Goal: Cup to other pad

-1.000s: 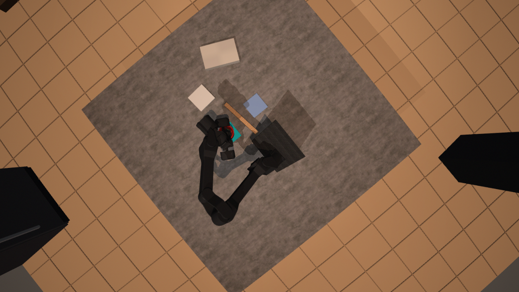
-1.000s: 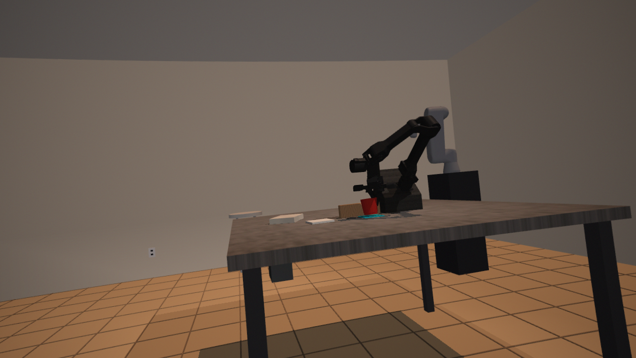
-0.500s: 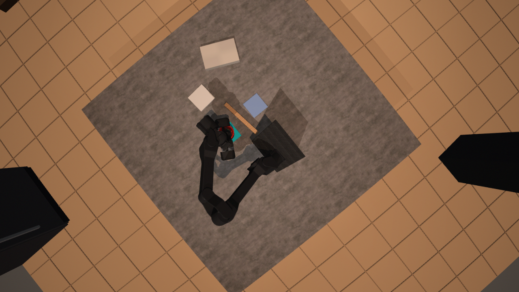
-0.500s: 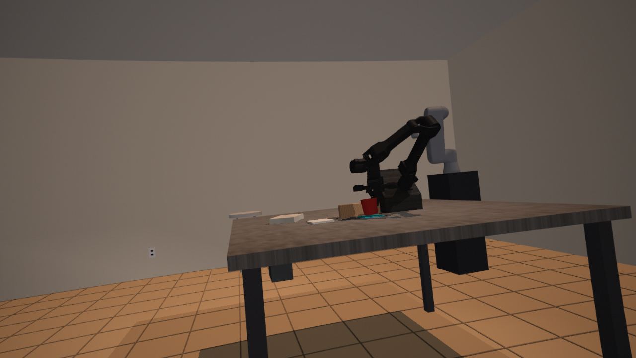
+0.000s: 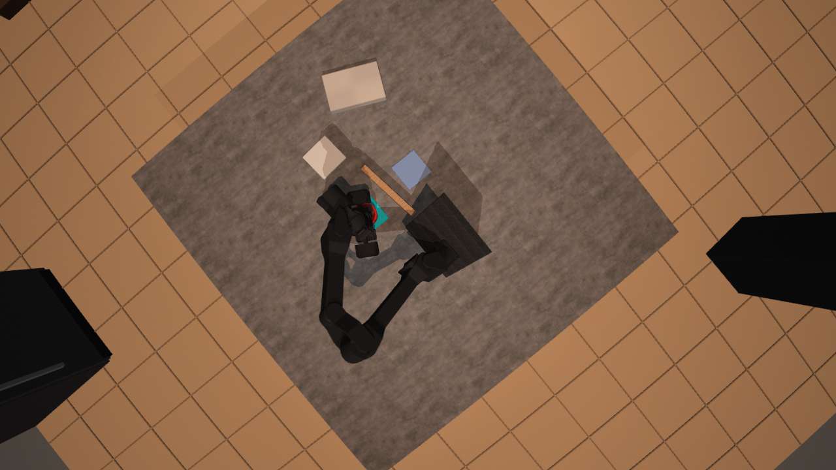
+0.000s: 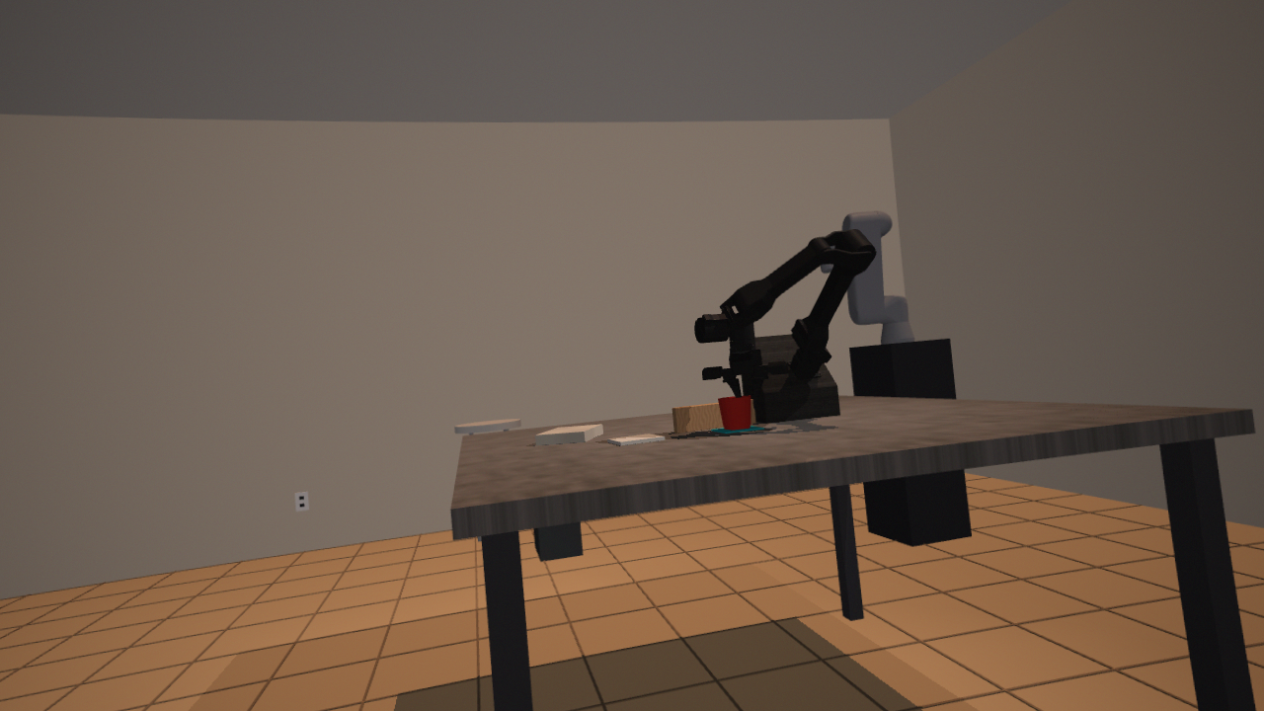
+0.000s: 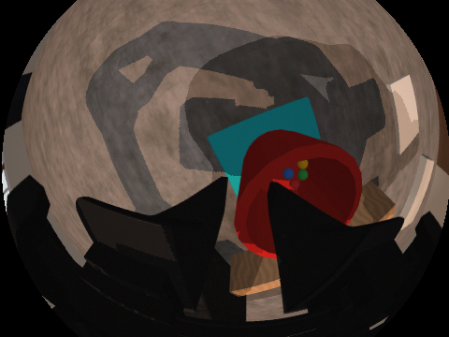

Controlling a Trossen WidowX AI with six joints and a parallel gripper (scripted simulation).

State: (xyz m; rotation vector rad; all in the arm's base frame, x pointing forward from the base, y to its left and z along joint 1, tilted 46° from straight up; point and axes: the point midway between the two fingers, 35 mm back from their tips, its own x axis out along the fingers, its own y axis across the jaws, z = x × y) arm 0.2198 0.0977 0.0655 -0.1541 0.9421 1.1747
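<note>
My gripper tip is 30 mm short of the red cup, 20 mm to the left of it and 10 mm above it. Also, from my gripper tip: grey-blue pad: 40 mm ahead, 220 mm to the right, 50 mm below; cyan pad: 20 mm ahead, 20 mm to the right, 50 mm below; wooden bar: 30 mm ahead, 120 mm to the right, 30 mm below.
</note>
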